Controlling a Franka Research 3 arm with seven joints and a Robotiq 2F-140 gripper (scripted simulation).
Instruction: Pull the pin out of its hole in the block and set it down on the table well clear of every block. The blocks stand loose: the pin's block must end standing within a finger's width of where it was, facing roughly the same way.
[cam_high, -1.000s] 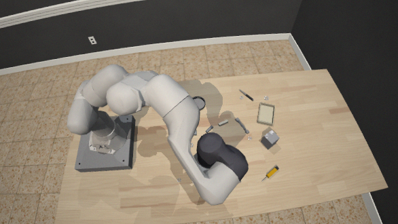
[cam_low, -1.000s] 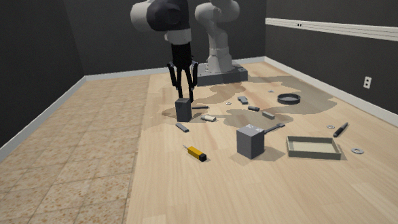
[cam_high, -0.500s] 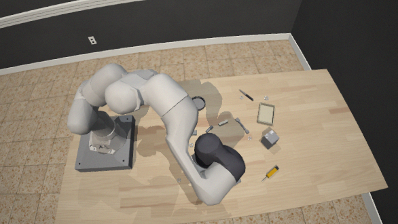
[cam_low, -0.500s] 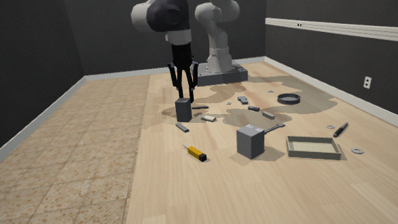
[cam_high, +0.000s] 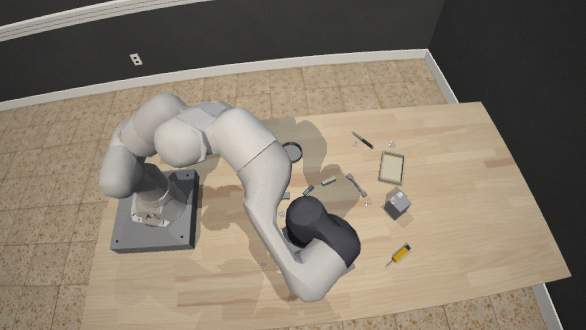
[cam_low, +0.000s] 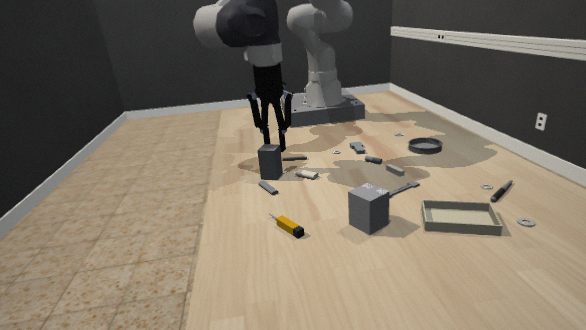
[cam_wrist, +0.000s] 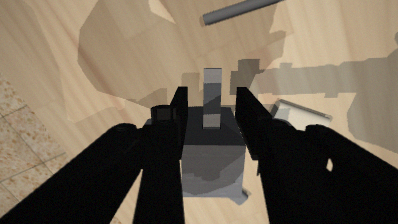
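Right now the dark grey block is 40 mm ahead of my hand, 20 mm to the right of it and 40 mm below it. From my hand the other things lie so: lighter grey block: 350 mm ahead, 190 mm to the left, 50 mm below; pale cylinder: 70 mm ahead, 80 mm to the left, 90 mm below; round dish: 30 mm behind, 470 mm to the left, 80 mm below.
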